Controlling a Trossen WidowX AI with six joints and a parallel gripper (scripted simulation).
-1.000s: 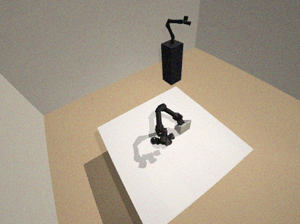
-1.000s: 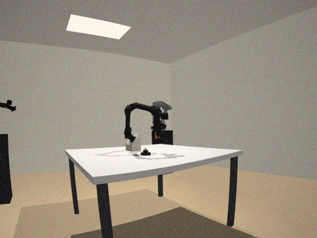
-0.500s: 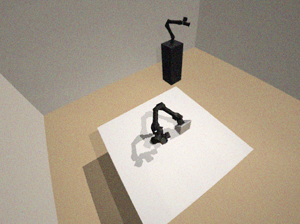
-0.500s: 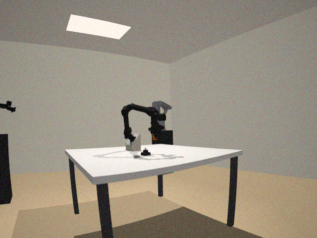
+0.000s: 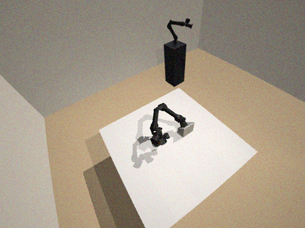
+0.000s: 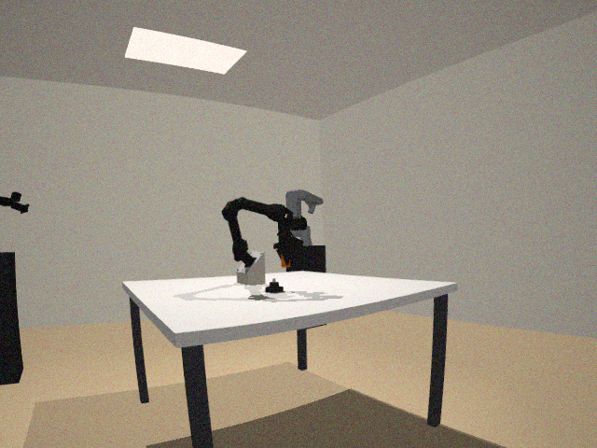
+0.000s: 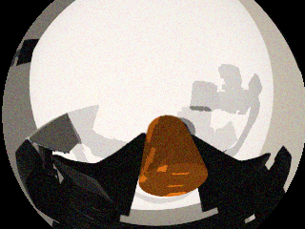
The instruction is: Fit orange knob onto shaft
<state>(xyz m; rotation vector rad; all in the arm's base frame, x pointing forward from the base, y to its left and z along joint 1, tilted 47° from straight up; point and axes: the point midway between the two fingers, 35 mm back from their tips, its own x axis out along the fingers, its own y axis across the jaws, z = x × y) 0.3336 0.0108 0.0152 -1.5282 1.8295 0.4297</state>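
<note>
Now: gripper tip 70 mm to the left of the dark round pedestal and 90 mm above it. Round my gripper tip: orange knob: 30 mm above.
</note>
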